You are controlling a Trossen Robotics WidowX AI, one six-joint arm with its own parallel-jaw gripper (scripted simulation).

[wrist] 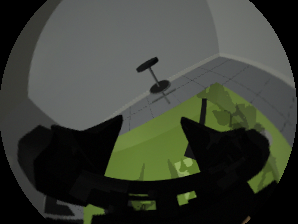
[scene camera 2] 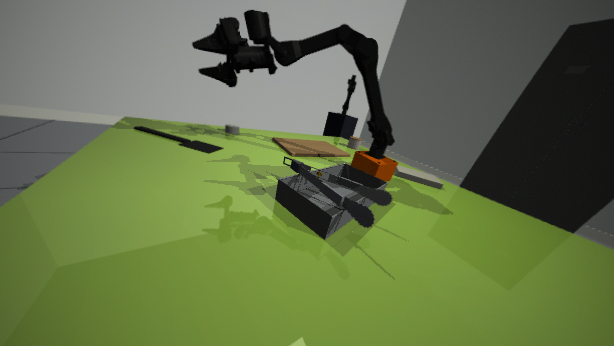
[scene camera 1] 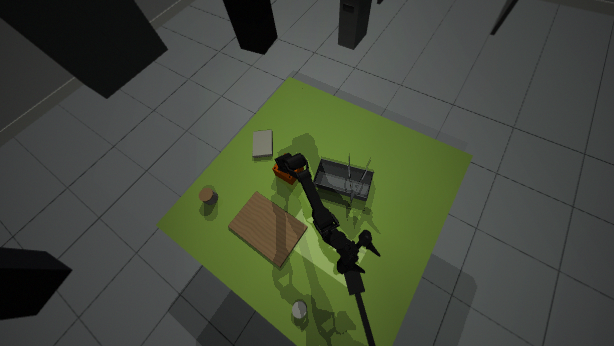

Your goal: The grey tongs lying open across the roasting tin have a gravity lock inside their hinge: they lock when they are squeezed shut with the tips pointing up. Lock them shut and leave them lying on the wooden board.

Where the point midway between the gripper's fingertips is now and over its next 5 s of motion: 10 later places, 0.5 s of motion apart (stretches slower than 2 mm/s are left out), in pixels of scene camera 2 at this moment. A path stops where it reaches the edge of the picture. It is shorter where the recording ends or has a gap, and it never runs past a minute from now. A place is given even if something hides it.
My gripper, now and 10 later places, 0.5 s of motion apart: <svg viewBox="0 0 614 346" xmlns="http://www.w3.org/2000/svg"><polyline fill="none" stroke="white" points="196,59 248,129 326,157 329,160 326,171 323,180 321,189 320,194 321,193 330,160 320,154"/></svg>
